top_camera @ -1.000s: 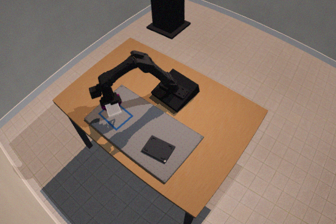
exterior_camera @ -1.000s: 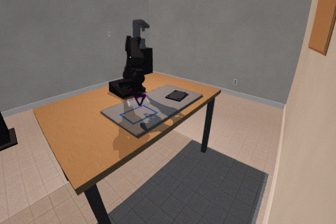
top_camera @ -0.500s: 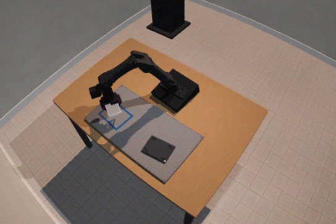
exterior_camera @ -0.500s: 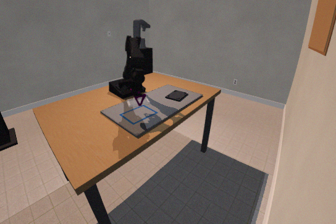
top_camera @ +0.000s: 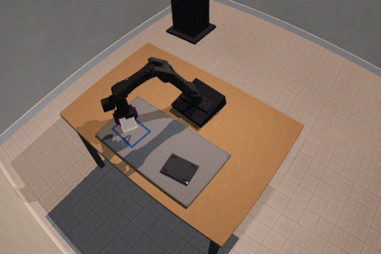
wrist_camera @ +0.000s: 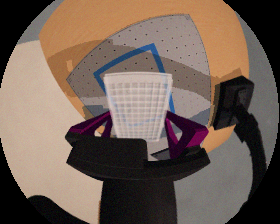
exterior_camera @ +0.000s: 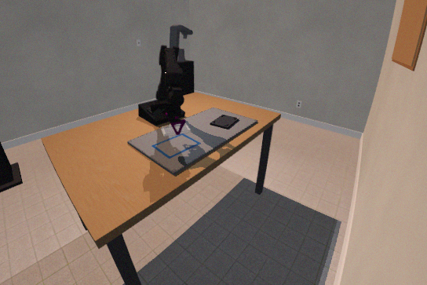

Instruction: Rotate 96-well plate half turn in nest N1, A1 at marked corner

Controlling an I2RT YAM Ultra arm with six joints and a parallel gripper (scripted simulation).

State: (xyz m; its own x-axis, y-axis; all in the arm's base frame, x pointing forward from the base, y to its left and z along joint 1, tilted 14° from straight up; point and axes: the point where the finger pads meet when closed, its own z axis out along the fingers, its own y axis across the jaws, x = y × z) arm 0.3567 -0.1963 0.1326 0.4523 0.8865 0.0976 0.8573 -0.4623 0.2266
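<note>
The dark plate nest N1 is 20 mm ahead of my hand, 380 mm to the left of it and 80 mm below it. Also, from my hand: white A1 label (60 mm ahead, 460 mm to the left, 70 mm below); then white 96-well plate (right at my hand).
</note>
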